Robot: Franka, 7 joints.
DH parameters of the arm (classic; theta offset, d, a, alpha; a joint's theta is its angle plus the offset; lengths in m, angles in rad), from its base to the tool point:
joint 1: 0 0.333 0 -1.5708
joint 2: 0 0 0 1.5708
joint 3: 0 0.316 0.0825 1.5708
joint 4: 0 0 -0.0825 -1.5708
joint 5: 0 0.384 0 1.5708
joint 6: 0 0 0.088 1.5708
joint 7: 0 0.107 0 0
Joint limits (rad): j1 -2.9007..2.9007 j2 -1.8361..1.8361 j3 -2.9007..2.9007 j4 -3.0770..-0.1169 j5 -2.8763..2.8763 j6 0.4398..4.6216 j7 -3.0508..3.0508
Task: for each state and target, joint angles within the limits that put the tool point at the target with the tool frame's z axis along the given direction. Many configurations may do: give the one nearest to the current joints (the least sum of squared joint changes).
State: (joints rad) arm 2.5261 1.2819 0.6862 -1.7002 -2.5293 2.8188 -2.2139
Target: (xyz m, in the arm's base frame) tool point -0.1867 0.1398 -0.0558 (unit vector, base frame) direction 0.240 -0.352 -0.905
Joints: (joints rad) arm 2.3755 1.1231 -0.0202 -2.1534 -2.8119 3.4559 -2.2139
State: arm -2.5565 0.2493 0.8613 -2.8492 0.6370 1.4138 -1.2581
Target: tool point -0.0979 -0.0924 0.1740 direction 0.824 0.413 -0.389
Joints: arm -2.9007 -0.1424 0.4439 -3.0730 0.2272 1.7644 -1.2581
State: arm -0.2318 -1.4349 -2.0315 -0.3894 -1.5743 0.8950 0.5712
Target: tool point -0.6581 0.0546 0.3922 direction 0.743 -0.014 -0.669
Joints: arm -0.1454 -1.2751 -1.7960 -0.1193 -1.3221 0.4659 0.5712
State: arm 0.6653 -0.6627 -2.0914 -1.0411 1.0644 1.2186 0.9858
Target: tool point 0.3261 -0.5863 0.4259 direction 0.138 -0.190 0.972
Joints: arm 1.0624 -1.2252 -1.8084 -1.7436 2.0010 1.4978 0.9858
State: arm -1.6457 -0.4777 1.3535 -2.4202 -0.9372 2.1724 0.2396
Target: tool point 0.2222 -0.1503 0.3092 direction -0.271 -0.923 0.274
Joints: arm -1.2353 -0.9268 1.2497 -3.0531 -1.1684 2.0169 0.2396
